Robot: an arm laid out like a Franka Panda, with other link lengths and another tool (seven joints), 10 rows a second.
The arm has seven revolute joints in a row. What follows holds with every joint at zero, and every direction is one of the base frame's. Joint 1 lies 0.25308 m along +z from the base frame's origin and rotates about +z. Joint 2 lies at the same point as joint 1 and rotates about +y. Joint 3 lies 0.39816 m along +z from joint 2 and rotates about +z. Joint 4 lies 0.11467 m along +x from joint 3 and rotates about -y. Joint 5 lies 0.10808 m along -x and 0.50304 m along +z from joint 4 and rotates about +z. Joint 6 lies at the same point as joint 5 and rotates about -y. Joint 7 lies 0.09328 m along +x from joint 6 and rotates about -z. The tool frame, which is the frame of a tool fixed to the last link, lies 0.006 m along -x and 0.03 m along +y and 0.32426 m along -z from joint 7; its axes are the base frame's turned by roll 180, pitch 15.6 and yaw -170.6 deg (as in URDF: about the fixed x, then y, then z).
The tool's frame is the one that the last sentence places.
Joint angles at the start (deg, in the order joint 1, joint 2, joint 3, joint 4, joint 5, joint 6, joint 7):
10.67, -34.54, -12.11, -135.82, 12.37, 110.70, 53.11
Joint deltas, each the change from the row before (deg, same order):
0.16, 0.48, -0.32, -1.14, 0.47, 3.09, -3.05
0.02, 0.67, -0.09, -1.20, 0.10, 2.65, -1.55
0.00, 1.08, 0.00, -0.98, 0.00, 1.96, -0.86
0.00, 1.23, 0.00, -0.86, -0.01, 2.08, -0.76
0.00, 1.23, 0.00, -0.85, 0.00, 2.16, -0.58
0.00, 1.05, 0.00, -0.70, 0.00, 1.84, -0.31
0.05, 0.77, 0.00, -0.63, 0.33, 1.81, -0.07
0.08, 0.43, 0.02, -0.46, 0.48, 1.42, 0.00
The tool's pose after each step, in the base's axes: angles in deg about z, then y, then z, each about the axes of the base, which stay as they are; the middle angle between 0 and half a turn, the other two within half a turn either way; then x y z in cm. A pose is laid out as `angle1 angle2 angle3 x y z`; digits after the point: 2 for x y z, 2 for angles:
66.20 157.26 18.37 56.12 7.18 35.70
64.34 156.31 17.29 56.91 7.07 34.35
63.11 156.38 16.43 57.48 7.02 32.64
61.73 156.39 15.31 58.15 6.91 30.95
60.38 156.37 14.03 58.80 6.77 29.27
59.31 156.36 12.84 59.33 6.63 27.86
59.05 156.04 12.10 59.86 6.62 26.86
59.31 155.56 11.84 60.28 6.72 26.33

